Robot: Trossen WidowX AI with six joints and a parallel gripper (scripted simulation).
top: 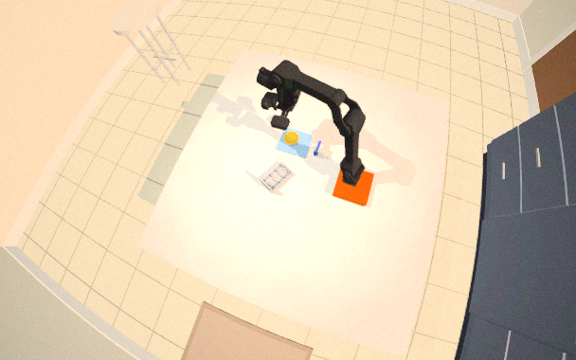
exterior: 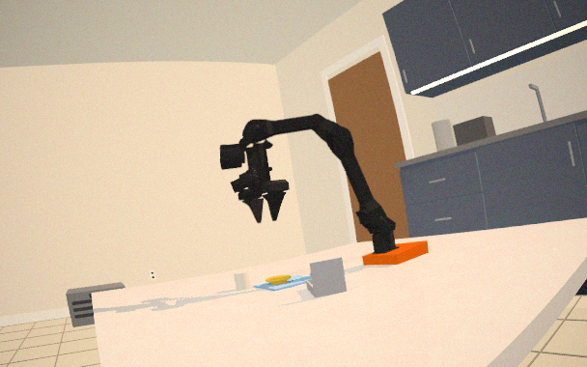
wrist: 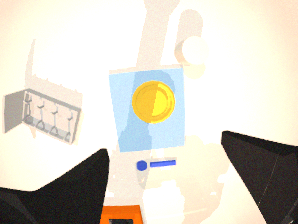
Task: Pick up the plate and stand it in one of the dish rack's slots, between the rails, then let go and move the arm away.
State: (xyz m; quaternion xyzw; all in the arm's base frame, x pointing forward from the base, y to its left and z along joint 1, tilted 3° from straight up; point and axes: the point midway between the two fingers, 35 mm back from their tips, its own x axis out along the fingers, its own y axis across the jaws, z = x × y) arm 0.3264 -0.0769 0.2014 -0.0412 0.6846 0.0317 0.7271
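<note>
The yellow plate is 16 cm below my gripper tip, 1 cm to the right of it and 1 cm behind it. From my gripper tip the other things lie so: blue spoon: 18 cm below, 14 cm behind; pale cup: 16 cm below, 8 cm ahead, 7 cm to the right; light-blue board: 18 cm below, 3 cm behind.
</note>
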